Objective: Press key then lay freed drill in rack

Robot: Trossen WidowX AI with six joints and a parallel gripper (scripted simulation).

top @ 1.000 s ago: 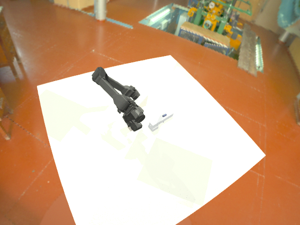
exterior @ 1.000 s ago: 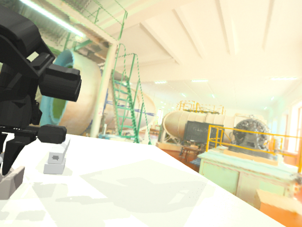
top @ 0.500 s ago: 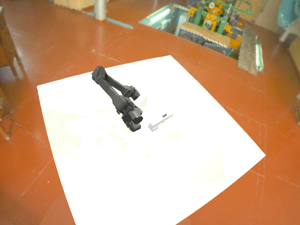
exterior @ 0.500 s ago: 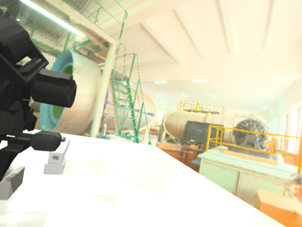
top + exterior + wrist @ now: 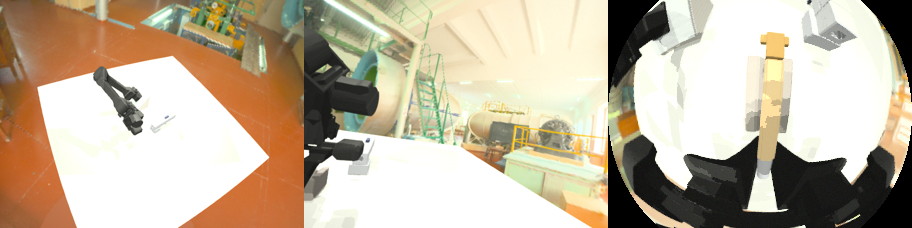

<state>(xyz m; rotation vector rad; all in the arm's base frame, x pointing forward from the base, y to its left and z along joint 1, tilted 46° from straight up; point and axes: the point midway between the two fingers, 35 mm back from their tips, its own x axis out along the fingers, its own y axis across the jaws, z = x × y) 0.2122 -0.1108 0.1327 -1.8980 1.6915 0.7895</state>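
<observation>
The drill lies 40 mm to the left of my gripper tip and 40 mm above it. Round my gripper tip: small blue key (50 mm ahead, 250 mm to the left, 30 mm above); then grey slotted rack (10 mm behind, 50 mm to the left, 10 mm below); then pale grey drill block (50 mm ahead, 220 mm to the left, 20 mm above).
</observation>
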